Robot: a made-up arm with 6 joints.
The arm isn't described. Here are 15 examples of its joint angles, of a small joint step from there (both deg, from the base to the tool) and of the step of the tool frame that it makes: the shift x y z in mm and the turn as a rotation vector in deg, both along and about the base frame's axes.
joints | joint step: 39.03 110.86 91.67 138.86 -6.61 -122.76 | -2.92 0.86 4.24 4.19 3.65 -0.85
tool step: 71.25 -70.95 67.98 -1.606 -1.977 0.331
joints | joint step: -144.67 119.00 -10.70 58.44 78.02 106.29 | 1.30 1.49 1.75 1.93 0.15 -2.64
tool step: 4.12 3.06 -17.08 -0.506 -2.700 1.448
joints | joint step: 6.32 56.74 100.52 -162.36 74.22 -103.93 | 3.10 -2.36 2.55 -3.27 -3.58 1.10
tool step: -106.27 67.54 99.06 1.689 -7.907 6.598
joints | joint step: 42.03 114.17 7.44 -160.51 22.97 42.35 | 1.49 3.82 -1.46 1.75 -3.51 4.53
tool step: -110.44 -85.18 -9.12 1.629 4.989 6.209
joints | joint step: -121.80 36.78 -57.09 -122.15 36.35 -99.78 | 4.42 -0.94 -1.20 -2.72 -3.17 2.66
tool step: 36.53 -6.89 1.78 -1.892 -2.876 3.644
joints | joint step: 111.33 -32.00 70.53 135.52 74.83 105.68 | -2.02 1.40 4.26 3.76 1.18 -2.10
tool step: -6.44 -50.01 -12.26 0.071 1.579 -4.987
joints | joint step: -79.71 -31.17 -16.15 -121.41 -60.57 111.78 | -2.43 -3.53 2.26 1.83 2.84 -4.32
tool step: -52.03 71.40 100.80 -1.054 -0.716 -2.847
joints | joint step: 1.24 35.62 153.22 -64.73 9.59 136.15 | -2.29 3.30 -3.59 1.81 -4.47 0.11
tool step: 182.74 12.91 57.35 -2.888 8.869 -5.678
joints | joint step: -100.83 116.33 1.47 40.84 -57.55 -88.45 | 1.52 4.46 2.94 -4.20 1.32 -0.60
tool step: 17.27 54.55 -29.93 0.446 1.511 -2.750
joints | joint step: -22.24 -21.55 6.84 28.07 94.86 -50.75 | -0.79 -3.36 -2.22 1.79 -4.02 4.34
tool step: -41.28 7.43 8.09 1.402 -0.284 -6.573
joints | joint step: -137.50 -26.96 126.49 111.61 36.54 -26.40 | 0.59 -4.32 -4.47 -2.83 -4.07 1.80
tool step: 18.79 44.34 -22.36 -1.761 1.385 4.292
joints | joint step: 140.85 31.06 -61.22 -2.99 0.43 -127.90 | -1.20 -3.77 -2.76 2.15 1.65 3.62
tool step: 11.50 -0.22 20.71 1.664 2.070 4.571
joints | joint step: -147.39 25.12 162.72 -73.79 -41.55 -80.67 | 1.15 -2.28 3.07 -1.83 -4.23 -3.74
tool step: 75.40 63.73 -97.69 3.785 4.552 1.434
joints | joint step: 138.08 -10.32 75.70 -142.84 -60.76 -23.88 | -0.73 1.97 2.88 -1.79 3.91 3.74
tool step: 0.56 1.41 5.81 -3.840 3.021 -1.179
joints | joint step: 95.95 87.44 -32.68 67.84 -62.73 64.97 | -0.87 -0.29 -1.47 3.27 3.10 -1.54
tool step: 4.33 -23.63 8.85 0.841 3.476 0.061
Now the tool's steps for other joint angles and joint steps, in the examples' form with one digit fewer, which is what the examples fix.
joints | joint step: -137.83 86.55 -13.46 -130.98 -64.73 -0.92 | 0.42 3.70 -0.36 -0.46 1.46 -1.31
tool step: 71.4 61.1 -36.5 4.37 -4.01 -0.52
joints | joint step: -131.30 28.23 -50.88 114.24 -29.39 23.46 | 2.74 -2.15 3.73 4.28 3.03 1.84
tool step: -44.2 -120.2 56.6 -3.43 1.76 9.03
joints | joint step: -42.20 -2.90 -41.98 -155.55 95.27 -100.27 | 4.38 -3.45 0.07 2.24 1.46 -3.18
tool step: 56.4 57.1 62.4 -5.48 -0.06 3.17
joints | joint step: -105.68 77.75 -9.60 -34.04 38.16 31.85 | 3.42 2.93 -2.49 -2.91 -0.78 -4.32
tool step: 77.8 108.7 -43.0 3.75 -3.61 -2.91
